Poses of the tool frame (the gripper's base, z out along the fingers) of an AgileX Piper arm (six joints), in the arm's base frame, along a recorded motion.
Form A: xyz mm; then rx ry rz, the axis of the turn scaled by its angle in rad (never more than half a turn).
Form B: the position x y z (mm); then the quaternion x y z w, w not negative. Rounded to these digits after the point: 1 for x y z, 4 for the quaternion.
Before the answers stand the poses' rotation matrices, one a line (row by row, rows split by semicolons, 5 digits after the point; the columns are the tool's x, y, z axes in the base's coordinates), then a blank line. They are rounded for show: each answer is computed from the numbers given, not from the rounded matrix.
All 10 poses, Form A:
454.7, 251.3, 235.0, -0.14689, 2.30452, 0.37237
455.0, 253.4, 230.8, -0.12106, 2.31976, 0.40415
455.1, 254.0, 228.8, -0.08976, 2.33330, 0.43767
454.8, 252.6, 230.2, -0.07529, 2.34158, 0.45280
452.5, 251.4, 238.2, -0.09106, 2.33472, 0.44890
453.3, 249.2, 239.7, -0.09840, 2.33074, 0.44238
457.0, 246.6, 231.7, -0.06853, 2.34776, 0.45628
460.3, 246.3, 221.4, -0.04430, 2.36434, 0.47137
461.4, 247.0, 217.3, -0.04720, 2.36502, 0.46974
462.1, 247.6, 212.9, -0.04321, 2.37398, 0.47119
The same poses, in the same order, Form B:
-0.68818 -0.21935 0.69159; 0.00962 0.95036 0.31100; -0.72548 0.22068 -0.65191
-0.70375 -0.20730 0.67953; 0.03471 0.94531 0.32433; -0.70960 0.25184 -0.65806
-0.71830 -0.19156 0.66884; 0.06385 0.93914 0.33755; -0.69280 0.28517 -0.66235
-0.72625 -0.18361 0.66246; 0.07660 0.93606 0.34341; -0.68315 0.30014 -0.66574
-0.72068 -0.19502 0.66527; 0.06559 0.93613 0.34548; -0.69016 0.29261 -0.66186
-0.71690 -0.19929 0.66808; 0.05936 0.93735 0.34331; -0.69464 0.28577 -0.66016
-0.73100 -0.17853 0.65861; 0.08115 0.93558 0.34367; -0.67753 0.30467 -0.66942
-0.74437 -0.16184 0.64785; 0.09897 0.93273 0.34673; -0.66039 0.32222 -0.67828
-0.74456 -0.16337 0.64725; 0.09638 0.93312 0.34640; -0.66056 0.32030 -0.67902
-0.75064 -0.15914 0.64126; 0.09783 0.93309 0.34608; -0.65343 0.32252 -0.68485

454.7, 251.3, 235.0, -0.0578, 0.9070, 0.1466, 0.3906
455.0, 253.4, 230.8, -0.0475, 0.9093, 0.1584, 0.3819
455.1, 254.0, 228.8, -0.0350, 0.9110, 0.1709, 0.3737
454.8, 252.6, 230.2, -0.0293, 0.9121, 0.1764, 0.3688
452.5, 251.4, 238.2, -0.0355, 0.9109, 0.1751, 0.3720
453.3, 249.2, 239.7, -0.0384, 0.9103, 0.1728, 0.3743
457.0, 246.6, 231.7, -0.0267, 0.9132, 0.1775, 0.3658
460.3, 246.3, 221.4, -0.0172, 0.9159, 0.1826, 0.3571
461.4, 247.0, 217.3, -0.0183, 0.9161, 0.1819, 0.3569
462.1, 247.6, 212.9, -0.0167, 0.9177, 0.1821, 0.3527

